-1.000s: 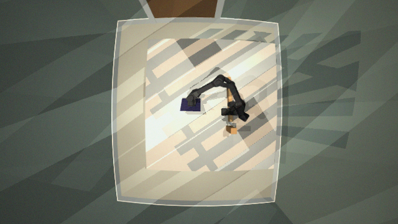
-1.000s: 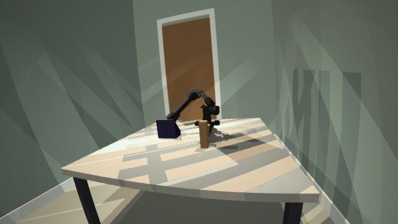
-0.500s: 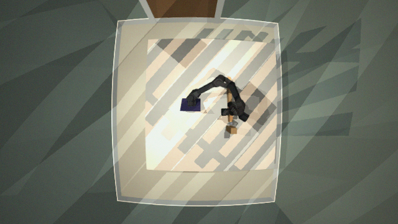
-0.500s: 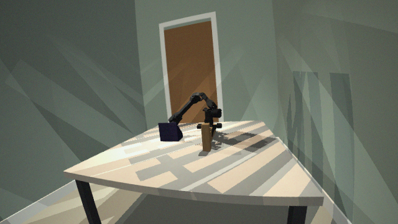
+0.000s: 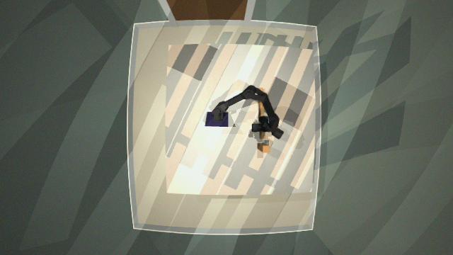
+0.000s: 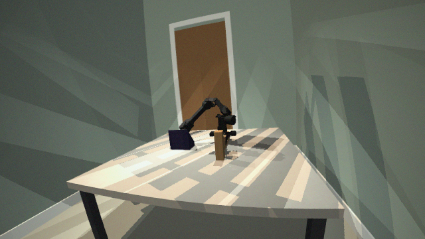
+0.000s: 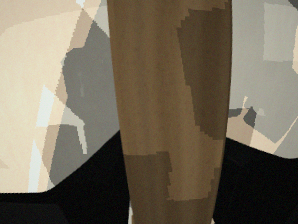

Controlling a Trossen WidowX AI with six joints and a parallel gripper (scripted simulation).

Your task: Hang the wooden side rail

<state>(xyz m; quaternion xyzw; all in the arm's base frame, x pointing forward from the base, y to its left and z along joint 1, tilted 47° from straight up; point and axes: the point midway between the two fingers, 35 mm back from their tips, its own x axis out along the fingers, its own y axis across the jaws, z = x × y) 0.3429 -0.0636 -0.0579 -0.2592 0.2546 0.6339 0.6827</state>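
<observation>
Now: the headboard post 10 mm behind my gripper tip, 150 mm to the right of it and 40 mm above it.
</observation>
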